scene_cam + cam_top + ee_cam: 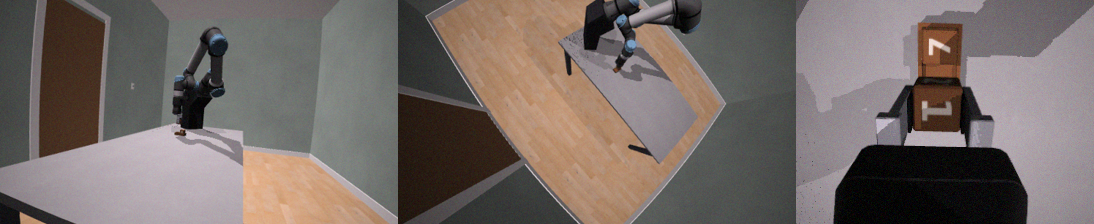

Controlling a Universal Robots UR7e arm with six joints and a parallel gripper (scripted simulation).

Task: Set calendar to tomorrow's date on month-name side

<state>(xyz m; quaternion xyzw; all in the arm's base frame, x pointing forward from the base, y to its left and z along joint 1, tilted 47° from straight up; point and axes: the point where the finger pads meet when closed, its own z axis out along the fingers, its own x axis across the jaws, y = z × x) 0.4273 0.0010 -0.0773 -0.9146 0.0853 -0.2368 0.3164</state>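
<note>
The calendar tray is 100 mm below my hand and 20 mm to the left of it. Also, from my hand: brown wooden cube: 10 mm below.
</note>
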